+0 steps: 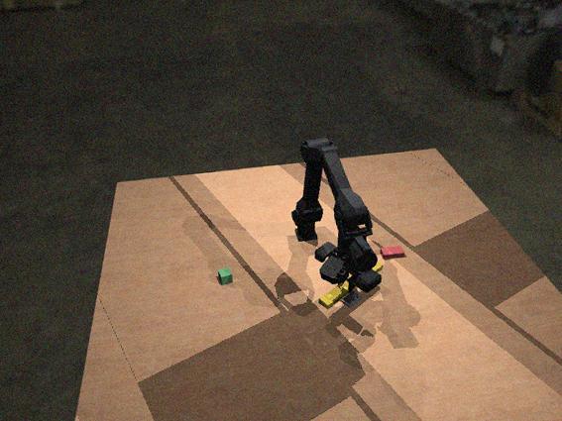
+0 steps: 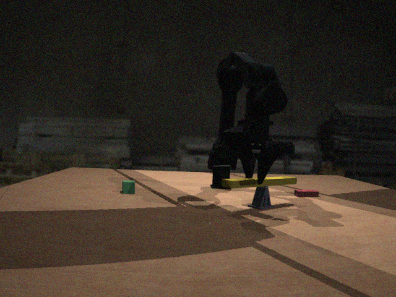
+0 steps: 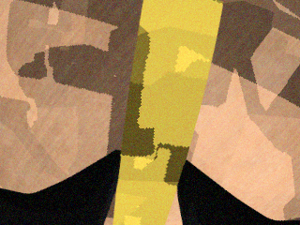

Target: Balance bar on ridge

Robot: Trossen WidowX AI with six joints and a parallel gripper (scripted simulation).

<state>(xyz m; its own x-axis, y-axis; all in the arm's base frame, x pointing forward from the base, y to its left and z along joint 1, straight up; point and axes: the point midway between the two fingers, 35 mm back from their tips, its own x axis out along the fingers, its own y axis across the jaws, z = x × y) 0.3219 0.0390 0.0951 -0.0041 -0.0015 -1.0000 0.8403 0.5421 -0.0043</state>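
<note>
Now: gripper tip 20 mm to the right of the bar and 20 mm past it. Also, from my gripper tip: green cube 320 mm to the right, 160 mm behind, 40 mm below; flat red block 200 mm to the left, 170 mm behind, 50 mm below.
</note>
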